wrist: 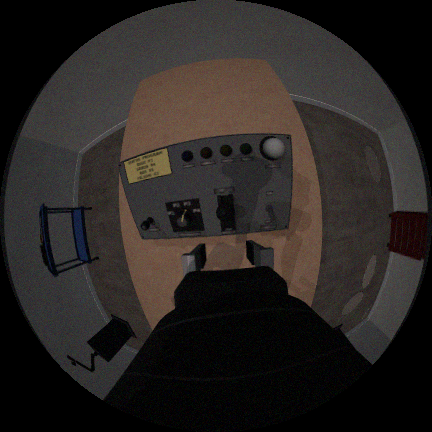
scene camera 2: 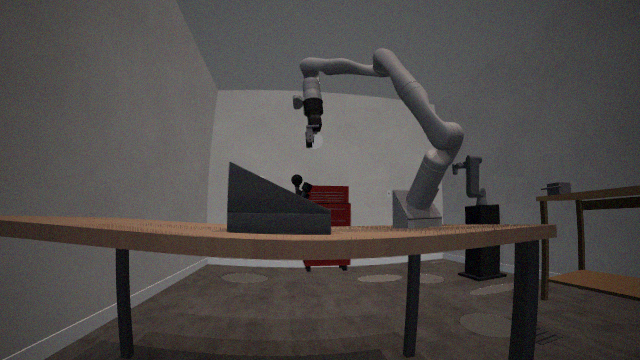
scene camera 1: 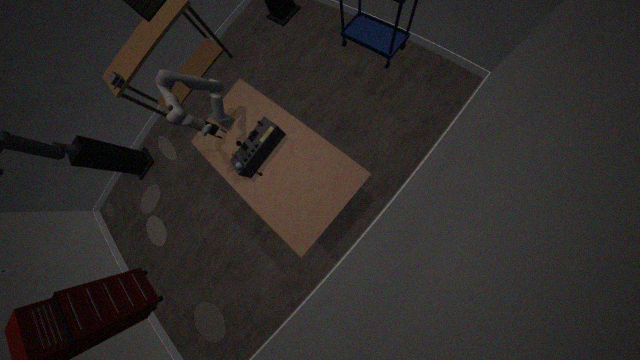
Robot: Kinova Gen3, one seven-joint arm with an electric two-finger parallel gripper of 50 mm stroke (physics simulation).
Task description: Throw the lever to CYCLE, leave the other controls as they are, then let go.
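Pixels of known places: gripper, fingertip midpoint: (wrist: pixel 225 250) (scene camera 2: pixel 309 145) (scene camera 1: pixel 223 134); arm's base at its link origin: (scene camera 2: pixel 417 201) (scene camera 1: pixel 219 116).
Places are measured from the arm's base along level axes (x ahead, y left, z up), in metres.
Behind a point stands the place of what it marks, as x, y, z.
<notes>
The dark control panel (scene camera 1: pixel 270 148) {0.634, 0.104, -0.040} (scene camera 2: pixel 275 216) {0.503, 0.281, -0.055} (wrist: pixel 200 187) {0.515, 0.030, 0.025} stands on the table with a sloped face. Its black lever knob (scene camera 1: pixel 239 143) {0.464, -0.024, 0.088} (scene camera 2: pixel 297 179) {0.448, -0.012, 0.078} (wrist: pixel 221 213) {0.447, -0.025, 0.097} sits over a dark slot in the wrist view. In scene camera 2 the stem stands about upright, leaning up-slope from the panel's normal. A label plate (wrist: pixel 224 190) {0.503, -0.031, 0.019} lies at the slot's upper end, its text too blurred to read. My gripper (scene camera 1: pixel 222 134) {0.404, -0.035, 0.211} (scene camera 2: pixel 309 145) {0.404, -0.035, 0.211} (wrist: pixel 225 250) {0.404, -0.035, 0.211} is open and empty, above the lever and apart from it, off the panel's low edge in the wrist view.
The rotary selector (wrist: pixel 184 218) {0.438, 0.077, 0.028} is left of the slot, a toggle (wrist: pixel 270 214) {0.435, -0.148, 0.017} right of it. A black knob (wrist: pixel 146 224) {0.426, 0.197, 0.033} sits at the lower left corner. A white dome (wrist: pixel 273 148) {0.580, -0.146, 0.105} and several dark lamps line the top. A red cabinet (scene camera 1: pixel 100 312) (scene camera 2: pixel 340 212) stands off the table.
</notes>
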